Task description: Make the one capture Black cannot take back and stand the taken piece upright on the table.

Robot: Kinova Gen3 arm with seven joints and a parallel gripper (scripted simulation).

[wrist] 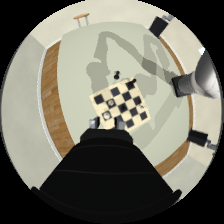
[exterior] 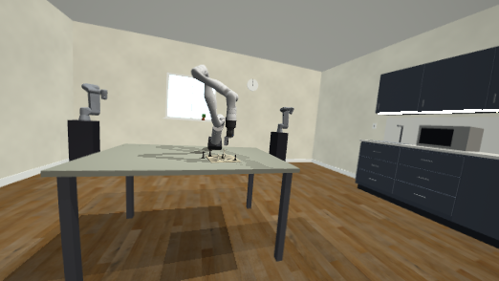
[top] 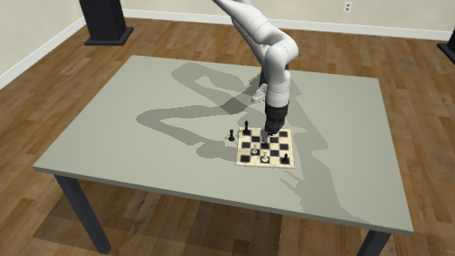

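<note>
Right now the chessboard is 70 mm behind my hand and 130 mm below it.
</note>
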